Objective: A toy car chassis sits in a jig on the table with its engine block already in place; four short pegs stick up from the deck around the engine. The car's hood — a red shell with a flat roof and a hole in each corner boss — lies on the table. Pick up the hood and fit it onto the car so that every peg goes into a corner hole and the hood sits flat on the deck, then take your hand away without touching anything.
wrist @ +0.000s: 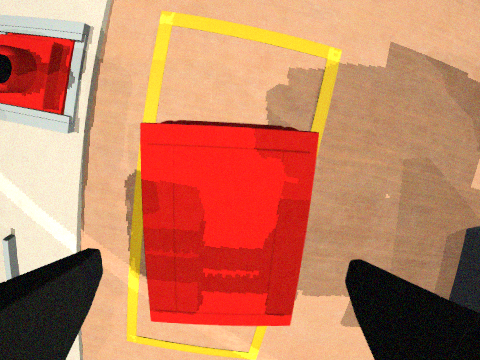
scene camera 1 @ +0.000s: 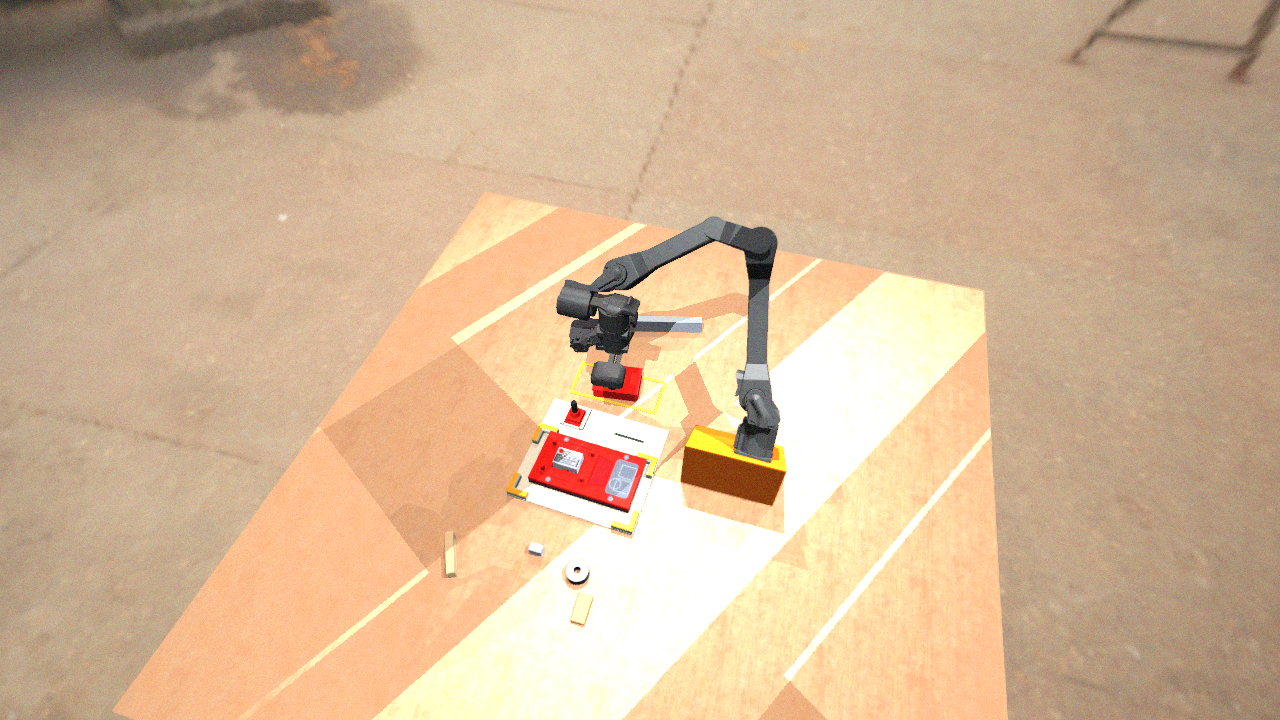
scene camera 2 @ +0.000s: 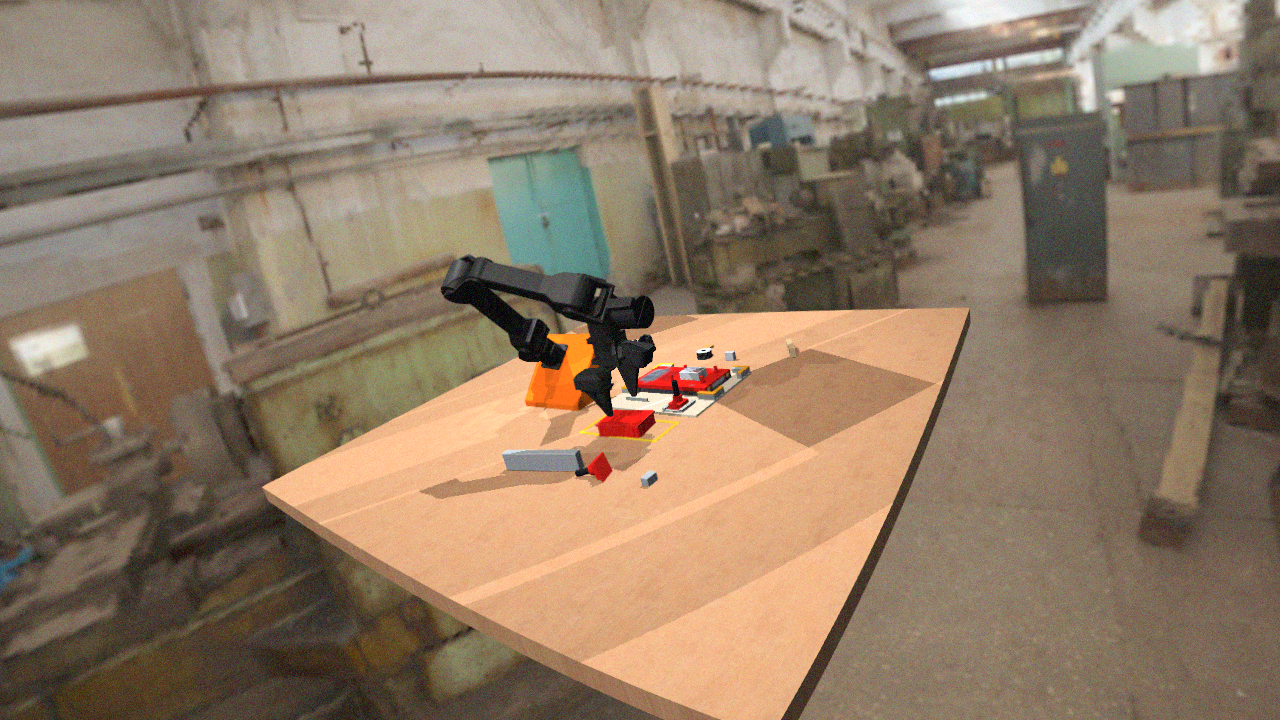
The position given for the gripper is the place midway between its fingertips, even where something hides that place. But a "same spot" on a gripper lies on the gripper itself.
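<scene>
The wrist view shows the gripper, along with a red hood. The gripper is there in scene camera 1 (616,371), and the red hood is there in scene camera 1 (630,391). Scene camera 2 shows the gripper and the red hood too. On the red hood, (wrist: 225,205) and (scene camera 2: 632,417) are the same spot. On the gripper, (wrist: 390,311) and (scene camera 2: 611,404) are one and the same spot.
</scene>
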